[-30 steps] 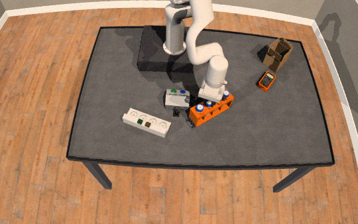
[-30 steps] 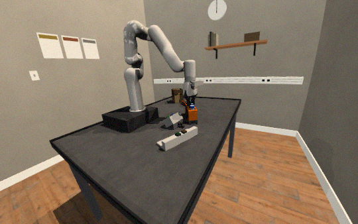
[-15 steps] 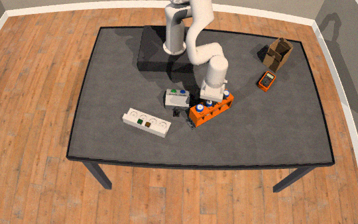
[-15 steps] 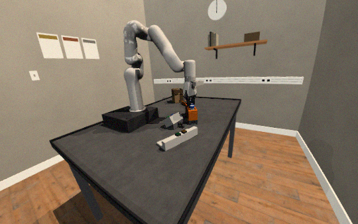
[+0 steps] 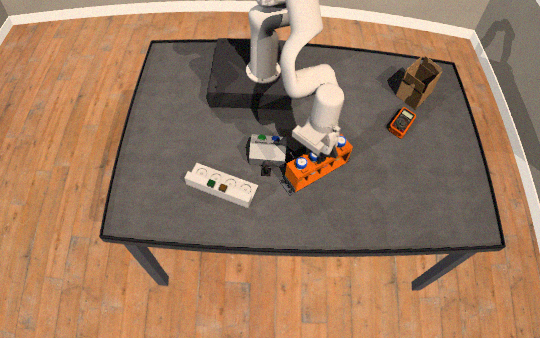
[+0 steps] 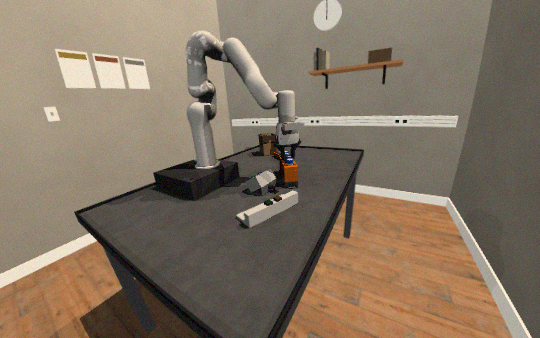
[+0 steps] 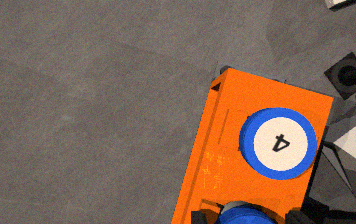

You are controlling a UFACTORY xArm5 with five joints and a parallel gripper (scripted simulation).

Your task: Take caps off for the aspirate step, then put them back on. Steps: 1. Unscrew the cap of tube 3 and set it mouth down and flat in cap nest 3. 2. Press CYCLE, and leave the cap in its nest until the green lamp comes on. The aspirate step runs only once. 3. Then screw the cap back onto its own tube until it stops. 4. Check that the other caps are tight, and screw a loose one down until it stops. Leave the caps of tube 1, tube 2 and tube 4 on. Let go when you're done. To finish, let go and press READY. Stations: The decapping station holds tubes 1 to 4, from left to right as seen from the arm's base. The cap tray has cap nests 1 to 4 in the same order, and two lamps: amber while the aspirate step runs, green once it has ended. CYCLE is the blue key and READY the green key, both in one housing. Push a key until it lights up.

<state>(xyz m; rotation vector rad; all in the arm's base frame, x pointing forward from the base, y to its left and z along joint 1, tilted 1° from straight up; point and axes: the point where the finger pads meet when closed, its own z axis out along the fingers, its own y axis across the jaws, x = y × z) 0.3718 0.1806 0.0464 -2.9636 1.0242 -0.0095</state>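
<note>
The cap 3 is 1 cm below my hand. From my hand the other things lie so: cap 2: 4 cm to the left, 3 cm behind, 2 cm below; then cap 4: 4 cm to the right, 3 cm ahead, 2 cm below; then cap 1: 8 cm to the left, 6 cm behind, 2 cm below.
</note>
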